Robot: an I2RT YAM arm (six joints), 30 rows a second.
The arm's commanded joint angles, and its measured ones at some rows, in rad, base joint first. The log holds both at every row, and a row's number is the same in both.
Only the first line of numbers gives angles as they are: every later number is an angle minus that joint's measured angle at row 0.
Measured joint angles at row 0: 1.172, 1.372, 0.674, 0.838, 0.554, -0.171
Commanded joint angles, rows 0 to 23: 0.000, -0.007, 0.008, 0.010, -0.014, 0.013; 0.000, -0.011, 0.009, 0.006, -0.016, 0.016; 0.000, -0.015, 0.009, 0.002, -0.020, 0.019; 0.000, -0.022, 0.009, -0.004, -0.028, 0.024; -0.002, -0.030, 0.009, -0.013, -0.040, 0.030; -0.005, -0.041, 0.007, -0.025, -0.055, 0.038; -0.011, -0.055, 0.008, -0.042, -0.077, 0.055; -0.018, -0.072, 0.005, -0.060, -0.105, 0.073; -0.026, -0.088, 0.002, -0.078, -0.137, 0.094; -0.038, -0.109, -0.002, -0.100, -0.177, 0.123; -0.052, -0.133, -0.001, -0.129, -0.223, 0.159; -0.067, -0.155, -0.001, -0.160, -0.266, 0.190; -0.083, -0.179, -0.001, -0.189, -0.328, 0.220; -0.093, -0.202, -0.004, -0.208, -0.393, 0.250; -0.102, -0.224, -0.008, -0.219, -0.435, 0.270; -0.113, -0.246, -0.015, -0.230, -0.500, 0.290; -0.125, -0.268, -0.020, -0.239, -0.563, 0.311; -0.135, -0.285, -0.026, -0.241, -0.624, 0.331; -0.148, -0.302, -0.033, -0.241, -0.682, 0.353; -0.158, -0.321, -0.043, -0.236, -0.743, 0.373; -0.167, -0.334, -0.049, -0.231, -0.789, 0.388; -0.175, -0.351, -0.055, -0.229, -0.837, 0.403; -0.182, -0.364, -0.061, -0.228, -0.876, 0.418; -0.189, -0.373, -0.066, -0.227, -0.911, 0.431
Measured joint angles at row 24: -0.174, -0.353, -0.055, -0.290, -0.740, 0.349
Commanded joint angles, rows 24 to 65: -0.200, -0.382, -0.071, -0.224, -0.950, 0.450; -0.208, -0.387, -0.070, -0.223, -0.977, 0.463; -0.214, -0.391, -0.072, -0.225, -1.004, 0.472; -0.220, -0.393, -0.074, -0.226, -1.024, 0.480; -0.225, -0.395, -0.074, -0.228, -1.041, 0.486; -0.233, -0.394, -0.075, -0.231, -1.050, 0.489; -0.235, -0.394, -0.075, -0.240, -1.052, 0.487; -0.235, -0.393, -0.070, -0.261, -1.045, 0.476; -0.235, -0.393, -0.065, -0.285, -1.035, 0.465; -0.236, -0.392, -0.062, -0.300, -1.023, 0.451; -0.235, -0.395, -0.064, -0.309, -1.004, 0.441; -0.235, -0.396, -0.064, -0.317, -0.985, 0.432; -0.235, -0.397, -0.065, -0.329, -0.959, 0.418; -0.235, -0.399, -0.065, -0.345, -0.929, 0.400; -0.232, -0.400, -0.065, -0.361, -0.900, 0.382; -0.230, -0.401, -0.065, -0.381, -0.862, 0.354; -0.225, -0.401, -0.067, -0.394, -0.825, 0.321; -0.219, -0.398, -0.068, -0.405, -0.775, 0.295; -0.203, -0.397, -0.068, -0.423, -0.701, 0.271; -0.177, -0.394, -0.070, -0.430, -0.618, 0.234; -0.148, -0.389, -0.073, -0.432, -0.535, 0.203; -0.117, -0.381, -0.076, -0.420, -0.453, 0.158; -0.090, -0.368, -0.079, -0.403, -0.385, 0.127; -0.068, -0.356, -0.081, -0.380, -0.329, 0.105; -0.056, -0.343, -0.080, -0.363, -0.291, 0.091; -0.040, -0.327, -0.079, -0.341, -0.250, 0.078; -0.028, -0.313, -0.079, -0.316, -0.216, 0.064; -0.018, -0.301, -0.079, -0.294, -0.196, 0.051; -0.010, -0.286, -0.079, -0.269, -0.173, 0.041; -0.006, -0.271, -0.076, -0.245, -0.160, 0.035; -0.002, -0.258, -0.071, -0.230, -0.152, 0.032; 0.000, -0.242, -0.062, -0.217, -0.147, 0.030; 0.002, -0.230, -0.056, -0.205, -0.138, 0.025; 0.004, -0.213, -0.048, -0.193, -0.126, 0.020; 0.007, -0.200, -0.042, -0.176, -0.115, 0.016; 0.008, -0.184, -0.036, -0.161, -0.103, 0.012; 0.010, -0.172, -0.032, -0.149, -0.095, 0.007; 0.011, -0.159, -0.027, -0.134, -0.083, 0.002; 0.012, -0.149, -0.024, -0.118, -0.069, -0.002; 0.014, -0.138, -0.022, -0.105, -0.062, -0.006; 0.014, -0.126, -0.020, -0.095, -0.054, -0.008; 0.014, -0.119, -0.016, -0.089, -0.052, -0.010
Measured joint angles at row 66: 0.012, -0.137, -0.024, -0.172, -0.101, 0.013
